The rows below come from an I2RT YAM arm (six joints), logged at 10 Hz.
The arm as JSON. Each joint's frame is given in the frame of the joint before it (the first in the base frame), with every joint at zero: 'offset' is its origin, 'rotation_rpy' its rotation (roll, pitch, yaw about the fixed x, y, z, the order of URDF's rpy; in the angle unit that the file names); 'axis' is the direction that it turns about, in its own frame. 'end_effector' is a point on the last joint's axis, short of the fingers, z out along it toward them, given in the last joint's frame.
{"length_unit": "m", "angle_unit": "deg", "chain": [
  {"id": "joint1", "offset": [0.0, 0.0, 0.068], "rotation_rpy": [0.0, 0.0, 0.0], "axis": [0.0, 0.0, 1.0]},
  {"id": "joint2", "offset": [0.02, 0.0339, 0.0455], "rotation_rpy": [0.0, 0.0, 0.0], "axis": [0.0, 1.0, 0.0]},
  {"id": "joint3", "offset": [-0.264, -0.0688, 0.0], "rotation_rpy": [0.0, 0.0, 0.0], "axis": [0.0, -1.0, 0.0]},
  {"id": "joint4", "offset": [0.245, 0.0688, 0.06], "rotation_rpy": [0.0, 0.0, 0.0], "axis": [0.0, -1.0, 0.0]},
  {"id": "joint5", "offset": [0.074, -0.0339, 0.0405], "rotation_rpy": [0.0, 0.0, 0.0], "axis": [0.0, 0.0, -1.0]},
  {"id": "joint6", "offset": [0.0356, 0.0, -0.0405], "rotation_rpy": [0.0, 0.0, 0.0], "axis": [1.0, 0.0, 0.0]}
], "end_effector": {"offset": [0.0, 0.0, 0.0], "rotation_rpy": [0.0, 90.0, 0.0]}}
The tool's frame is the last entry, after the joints.
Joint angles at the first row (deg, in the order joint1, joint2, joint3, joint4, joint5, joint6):
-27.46, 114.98, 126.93, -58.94, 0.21, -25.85
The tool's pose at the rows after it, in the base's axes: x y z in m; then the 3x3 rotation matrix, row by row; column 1 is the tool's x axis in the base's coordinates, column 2 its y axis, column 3 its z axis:
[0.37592 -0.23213 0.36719], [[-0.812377 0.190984 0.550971], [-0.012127 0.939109 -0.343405], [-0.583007 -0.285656 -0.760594]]
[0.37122 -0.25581 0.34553], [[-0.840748 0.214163 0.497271], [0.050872 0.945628 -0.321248], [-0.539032 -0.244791 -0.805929]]
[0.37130 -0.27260 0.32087], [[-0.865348 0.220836 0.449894], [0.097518 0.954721 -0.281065], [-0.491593 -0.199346 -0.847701]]
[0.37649 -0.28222 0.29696], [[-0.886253 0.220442 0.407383], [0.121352 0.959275 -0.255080], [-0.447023 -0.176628 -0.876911]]
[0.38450 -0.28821 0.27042], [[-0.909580 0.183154 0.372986], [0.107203 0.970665 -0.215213], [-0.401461 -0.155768 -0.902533]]
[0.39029 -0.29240 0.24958], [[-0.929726 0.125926 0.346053], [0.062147 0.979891 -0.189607], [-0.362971 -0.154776 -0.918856]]
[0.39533 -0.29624 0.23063], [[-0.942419 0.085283 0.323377], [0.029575 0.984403 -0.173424], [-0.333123 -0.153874 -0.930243]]
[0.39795 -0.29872 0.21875], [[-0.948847 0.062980 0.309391], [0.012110 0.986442 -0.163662], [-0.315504 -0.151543 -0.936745]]
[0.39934 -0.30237 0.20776], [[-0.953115 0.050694 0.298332], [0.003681 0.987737 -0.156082], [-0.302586 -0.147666 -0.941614]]
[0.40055 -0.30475 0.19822], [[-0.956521 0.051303 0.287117], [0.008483 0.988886 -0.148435], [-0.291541 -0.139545 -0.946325]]
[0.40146 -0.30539 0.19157], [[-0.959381 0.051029 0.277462], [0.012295 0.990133 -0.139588], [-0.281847 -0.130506 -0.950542]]
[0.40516 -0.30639 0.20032], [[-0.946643 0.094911 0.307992], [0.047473 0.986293 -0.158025], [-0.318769 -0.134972 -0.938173]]
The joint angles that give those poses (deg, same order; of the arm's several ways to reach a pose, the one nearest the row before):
-31.68, 117.01, 127.06, -59.57, 0.16, -25.91
-34.65, 119.68, 127.06, -61.10, -1.06, -25.87
-36.47, 122.76, 127.09, -62.37, -2.37, -25.87
-37.04, 125.80, 127.09, -62.65, -2.39, -25.93
-37.08, 129.14, 127.09, -62.61, -3.05, -27.62
-37.08, 131.74, 127.09, -62.33, -3.29, -30.79
-37.08, 134.10, 127.09, -61.69, -3.25, -33.06
-37.12, 135.57, 127.09, -61.27, -3.22, -34.33
-37.36, 136.92, 127.09, -60.75, -3.27, -35.20
-37.50, 138.08, 127.09, -60.43, -3.27, -35.20
-37.50, 138.87, 127.09, -60.42, -3.33, -35.11
-37.34, 138.87, 128.77, -59.94, -3.51, -32.51

